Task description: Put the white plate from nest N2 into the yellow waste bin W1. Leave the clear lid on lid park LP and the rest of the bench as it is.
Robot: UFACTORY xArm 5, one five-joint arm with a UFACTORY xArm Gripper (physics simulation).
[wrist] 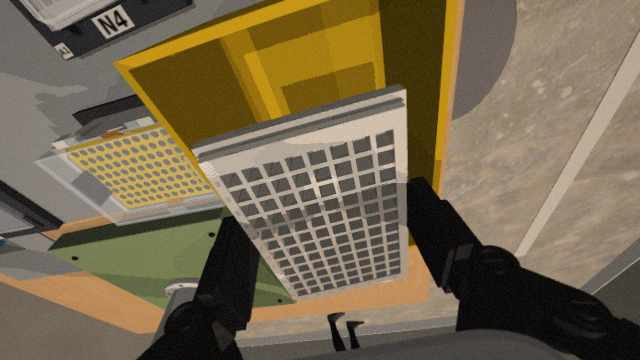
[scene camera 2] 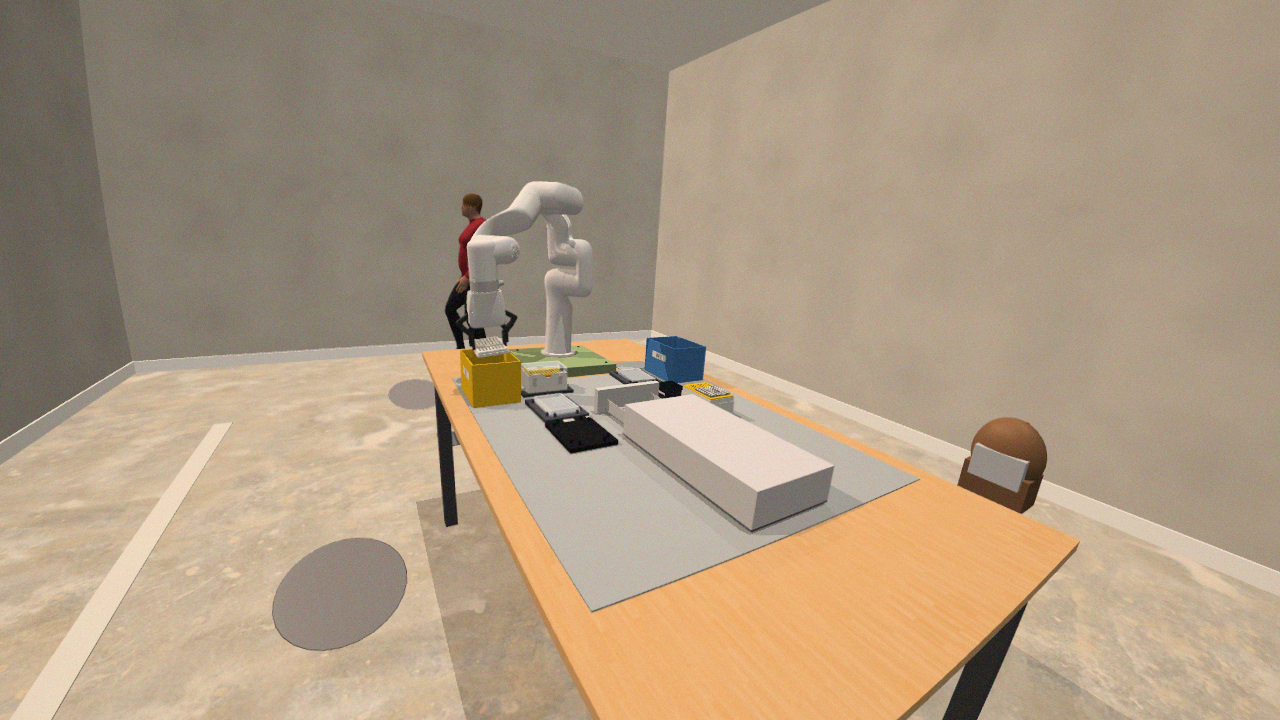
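Pixels of known places: gripper, fingertip midpoint: [wrist: 326, 217] [scene camera 2: 489, 346]; arm's base, origin of the base link: [scene camera 2: 558, 353].
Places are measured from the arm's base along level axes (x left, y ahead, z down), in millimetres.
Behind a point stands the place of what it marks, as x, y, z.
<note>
The white plate [scene camera 2: 490, 347] @[-322, 321, -119] [wrist: 300, 145] @[-322, 346, -118] with a grid of square wells is held between the fingers of my gripper [scene camera 2: 489, 340] @[-321, 300, -117] [wrist: 326, 217] @[-321, 300, -117], which is shut on its two sides. The plate hangs at the opening of the yellow waste bin [scene camera 2: 490, 382] @[-339, 388, -38] [wrist: 175, 90] @[-258, 367, -71], which stands at the bench's left edge; part of the bin shows beyond it in the wrist view. How far the plate stands above the rim is hard to tell. The park label LP is not readable, so I cannot tell which clear piece is the lid on it.
A clear box with a yellow perforated rack [scene camera 2: 544, 376] @[-171, 344, -33] [wrist: 145, 167] @[-181, 316, -48] stands close beside the bin. A dark nest labelled N4 [wrist: 145, 15] @[-213, 403, 18] holds a pale plate. A black nest [scene camera 2: 581, 434] @[-192, 675, 17], a long white block [scene camera 2: 725, 447] @[-22, 983, -54] and a blue bin [scene camera 2: 675, 360] @[267, 384, -51] also stand on the bench.
</note>
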